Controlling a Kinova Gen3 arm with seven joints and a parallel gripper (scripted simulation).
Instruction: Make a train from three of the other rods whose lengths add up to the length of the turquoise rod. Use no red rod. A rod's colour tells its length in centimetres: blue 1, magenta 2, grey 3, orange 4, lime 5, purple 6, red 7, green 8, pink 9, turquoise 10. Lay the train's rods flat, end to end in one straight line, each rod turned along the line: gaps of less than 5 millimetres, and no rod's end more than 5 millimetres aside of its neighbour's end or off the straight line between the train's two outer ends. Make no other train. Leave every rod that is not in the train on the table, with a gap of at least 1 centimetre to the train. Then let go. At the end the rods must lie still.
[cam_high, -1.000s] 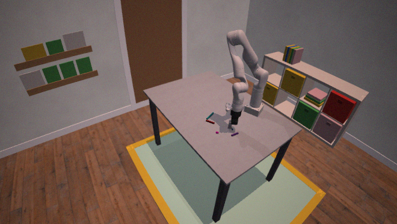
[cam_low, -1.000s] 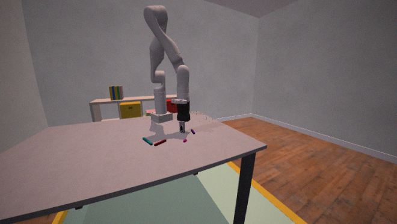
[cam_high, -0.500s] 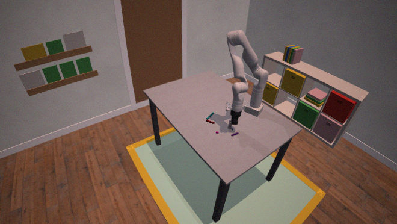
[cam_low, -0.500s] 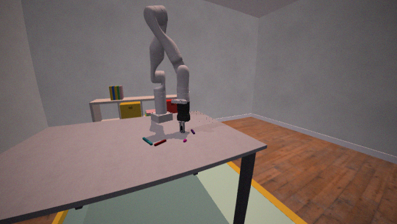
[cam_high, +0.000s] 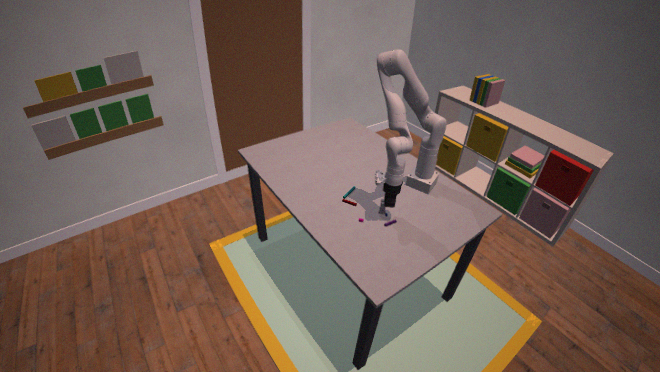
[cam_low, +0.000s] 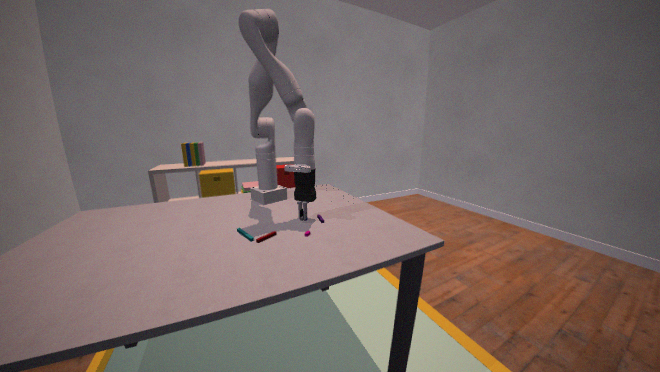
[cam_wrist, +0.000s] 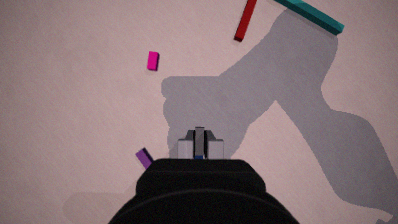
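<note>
Right now my hand is 2 cm above the grey rod. Also, from my hand: blue rod 2 cm behind, 2 cm to the left, 3 cm below; then magenta rod 10 cm ahead, 2 cm to the right, 3 cm below; then purple rod 1 cm ahead, 7 cm to the left, 3 cm below.
</note>
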